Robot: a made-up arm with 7 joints.
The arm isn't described. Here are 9 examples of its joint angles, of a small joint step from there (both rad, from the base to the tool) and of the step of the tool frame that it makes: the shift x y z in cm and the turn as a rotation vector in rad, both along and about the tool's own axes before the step.
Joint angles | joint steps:
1: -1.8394 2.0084 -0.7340 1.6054 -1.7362 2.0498 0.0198 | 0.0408 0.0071 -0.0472 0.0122 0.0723 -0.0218 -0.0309
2: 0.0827 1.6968 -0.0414 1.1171 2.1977 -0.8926 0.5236 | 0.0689 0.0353 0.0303 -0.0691 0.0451 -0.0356 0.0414
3: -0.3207 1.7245 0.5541 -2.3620 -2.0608 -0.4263 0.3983 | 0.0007 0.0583 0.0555 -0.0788 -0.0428 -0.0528 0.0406
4: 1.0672 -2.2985 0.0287 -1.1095 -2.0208 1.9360 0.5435 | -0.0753 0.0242 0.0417 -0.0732 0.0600 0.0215 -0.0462
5: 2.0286 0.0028 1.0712 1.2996 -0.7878 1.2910 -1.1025 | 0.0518 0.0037 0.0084 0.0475 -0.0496 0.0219 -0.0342
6: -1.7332 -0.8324 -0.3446 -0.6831 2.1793 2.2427 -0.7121 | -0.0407 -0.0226 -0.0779 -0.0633 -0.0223 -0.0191 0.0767
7: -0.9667 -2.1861 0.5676 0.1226 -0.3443 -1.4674 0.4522 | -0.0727 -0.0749 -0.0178 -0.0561 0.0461 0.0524 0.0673
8: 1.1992 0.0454 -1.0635 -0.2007 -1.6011 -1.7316 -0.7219 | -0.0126 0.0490 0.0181 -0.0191 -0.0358 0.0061 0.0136
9: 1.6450 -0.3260 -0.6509 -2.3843 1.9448 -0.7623 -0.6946 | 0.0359 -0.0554 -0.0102 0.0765 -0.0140 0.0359 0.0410
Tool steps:
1: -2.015 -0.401 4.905 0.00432 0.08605 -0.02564
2: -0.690 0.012 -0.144 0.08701 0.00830 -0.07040
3: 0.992 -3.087 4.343 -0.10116 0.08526 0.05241
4: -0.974 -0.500 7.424 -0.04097 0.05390 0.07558
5: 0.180 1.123 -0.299 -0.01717 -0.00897 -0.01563
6: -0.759 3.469 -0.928 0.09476 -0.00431 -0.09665
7: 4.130 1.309 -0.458 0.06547 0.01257 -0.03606
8: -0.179 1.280 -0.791 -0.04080 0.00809 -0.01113
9: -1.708 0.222 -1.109 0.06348 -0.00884 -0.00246
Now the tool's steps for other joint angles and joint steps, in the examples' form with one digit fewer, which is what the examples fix.
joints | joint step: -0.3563 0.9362 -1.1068 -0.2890 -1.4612 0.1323 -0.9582 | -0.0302 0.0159 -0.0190 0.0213 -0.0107 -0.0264 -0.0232
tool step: 2.51 1.00 0.83 0.0174 0.0474 -0.0136
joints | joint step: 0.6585 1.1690 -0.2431 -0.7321 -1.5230 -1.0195 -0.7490 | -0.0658 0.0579 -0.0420 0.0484 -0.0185 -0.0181 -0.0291
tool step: 3.74 1.89 2.89 -0.0192 0.0737 0.0575
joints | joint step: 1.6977 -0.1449 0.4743 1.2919 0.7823 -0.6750 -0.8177 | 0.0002 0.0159 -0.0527 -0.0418 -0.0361 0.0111 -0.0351
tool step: 0.15 -0.36 0.06 0.0745 -0.0217 0.0282
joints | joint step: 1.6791 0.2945 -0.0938 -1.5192 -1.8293 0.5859 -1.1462 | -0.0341 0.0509 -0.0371 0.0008 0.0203 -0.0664 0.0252
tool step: -0.79 3.44 -1.88 -0.0175 0.0109 -0.0982
